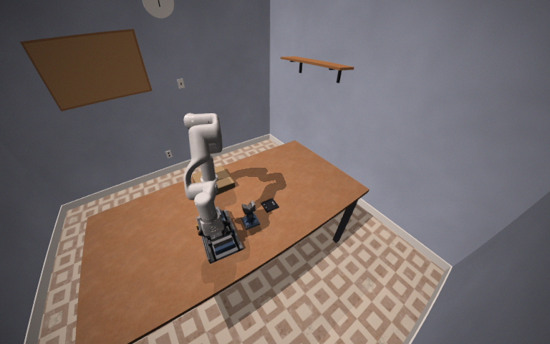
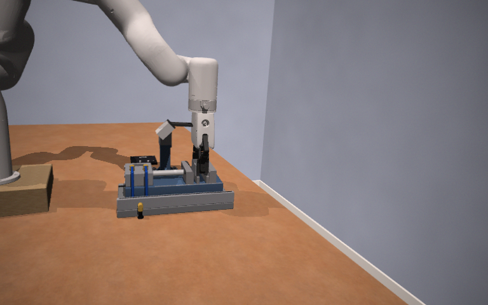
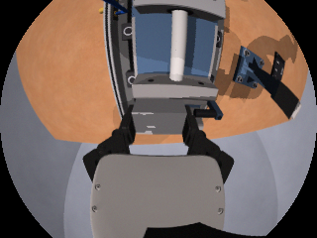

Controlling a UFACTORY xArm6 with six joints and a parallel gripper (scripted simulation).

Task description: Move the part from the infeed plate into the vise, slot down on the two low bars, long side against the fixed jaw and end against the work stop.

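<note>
My gripper is now 2 cm above the part. From my hand the other things lie so: moving jaw: 3 cm below, 3 cm behind, 2 cm to the left; then black work stop: 7 cm to the left, 2 cm below, 1 cm ahead; then fixed jaw: 3 cm below, 3 cm ahead, 2 cm to the left.
</note>
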